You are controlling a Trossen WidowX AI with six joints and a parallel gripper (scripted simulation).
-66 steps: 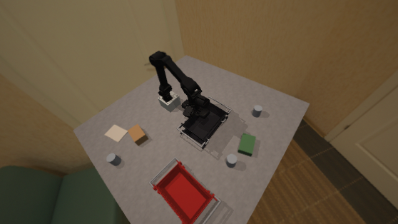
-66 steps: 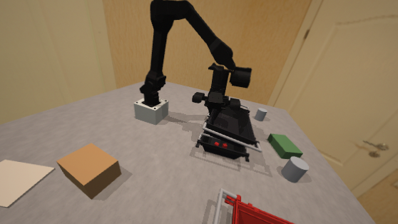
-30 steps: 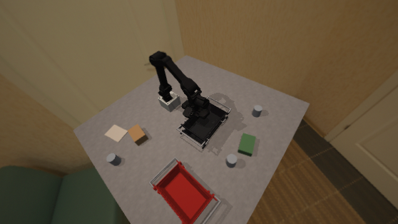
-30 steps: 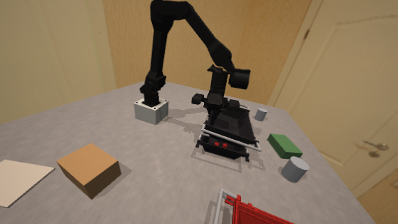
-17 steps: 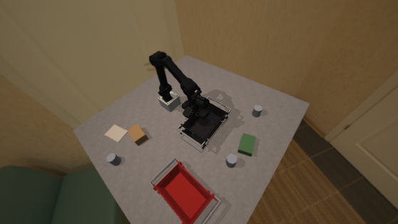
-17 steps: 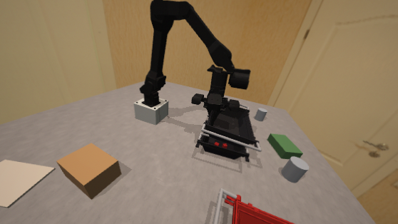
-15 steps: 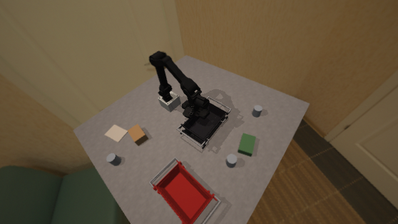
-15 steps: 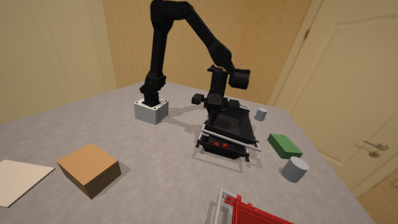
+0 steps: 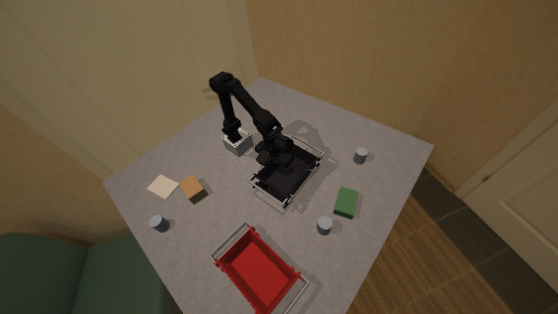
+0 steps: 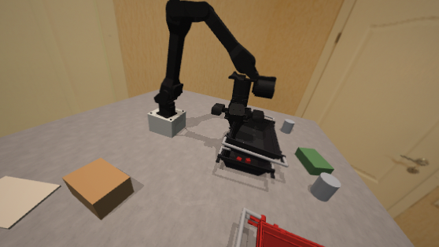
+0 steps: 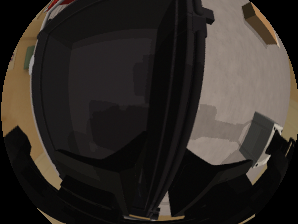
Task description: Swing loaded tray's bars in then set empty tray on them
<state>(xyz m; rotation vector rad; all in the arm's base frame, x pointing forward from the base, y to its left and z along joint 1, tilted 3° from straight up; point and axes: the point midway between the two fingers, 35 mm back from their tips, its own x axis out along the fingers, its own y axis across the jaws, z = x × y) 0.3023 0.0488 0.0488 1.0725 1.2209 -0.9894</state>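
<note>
The black tray lies 7 cm ahead of my gripper tip, 3 cm above it and 1 cm to the left of it. The rest, counted from my gripper tip: brown box (37 cm to the right, 21 cm behind, 6 cm below); then green block (33 cm ahead, 12 cm to the left, 7 cm below); then beige sheet (49 cm to the right, 36 cm behind, 9 cm below).
</note>
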